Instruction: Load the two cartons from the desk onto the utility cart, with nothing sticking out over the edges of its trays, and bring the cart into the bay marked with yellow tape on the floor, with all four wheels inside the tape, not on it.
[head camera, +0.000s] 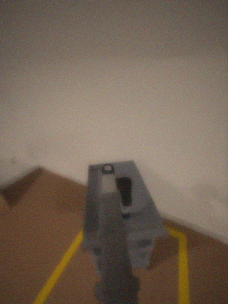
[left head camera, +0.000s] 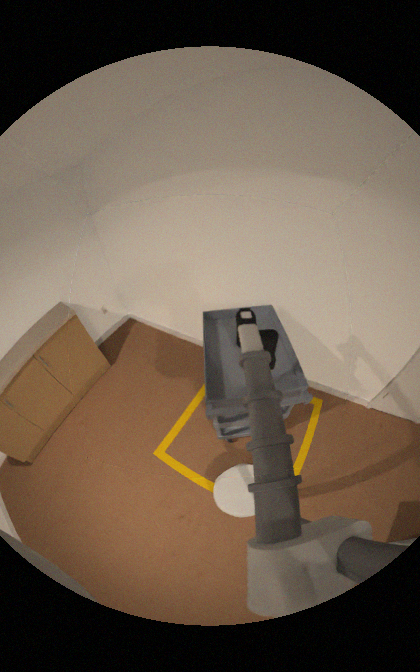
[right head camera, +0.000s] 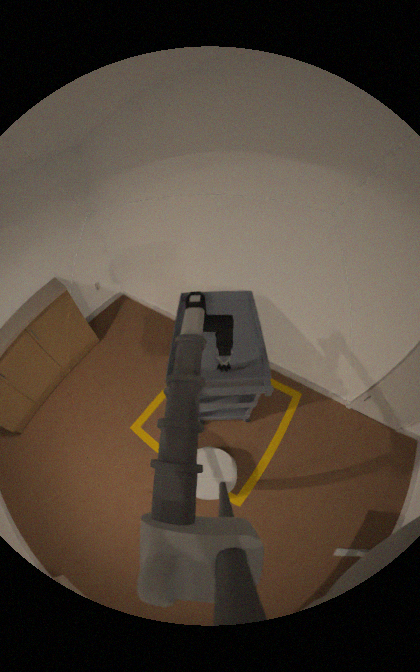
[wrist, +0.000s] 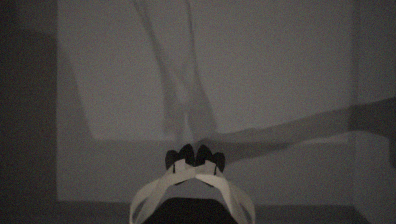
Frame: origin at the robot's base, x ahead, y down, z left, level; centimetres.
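Where they show: gripper, fingertip midpoint: (head camera: 125, 217) (wrist: 195, 157).
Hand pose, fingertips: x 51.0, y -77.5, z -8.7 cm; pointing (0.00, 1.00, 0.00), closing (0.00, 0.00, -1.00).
Observation:
After its pixels a point has its place.
The grey utility cart (head camera: 146, 210) {z -24.2, x 54.6, y -76.7 cm} (left head camera: 225, 362) (right head camera: 250, 332) stands between the yellow tape lines (head camera: 60, 267) {z 54.3, x 54.6, y 2.6 cm} (left head camera: 182, 421) (right head camera: 276, 440), its far end close to the wall. Its near end is inside the lines in the head views; the far wheels and far tape are hidden. My gripper (head camera: 126, 215) {z -8.7, x 51.1, y -77.5 cm} (right head camera: 224, 366) (wrist: 195, 157) {z -8.7, x 51.1, y -77.5 cm} is shut and empty, fingertips together, pointing down low over or in the top tray. In the wrist view, the tray floor (wrist: 280, 75) {z -18.5, x 61.3, y -76.7 cm} fills much of the picture. No carton shows in the top tray; the lower trays' insides are hidden. The desk does not show.
A pale wall (left head camera: 210, 250) (right head camera: 210, 225) rises behind the cart. A wooden cabinet (left head camera: 60, 375) (right head camera: 52, 345) stands at the left. A white round disc (left head camera: 234, 492) (right head camera: 218, 472) lies in front of the cart, overlapping the near tape in view. My extended arm (left head camera: 270, 440) (right head camera: 180, 440) reaches over the bay.

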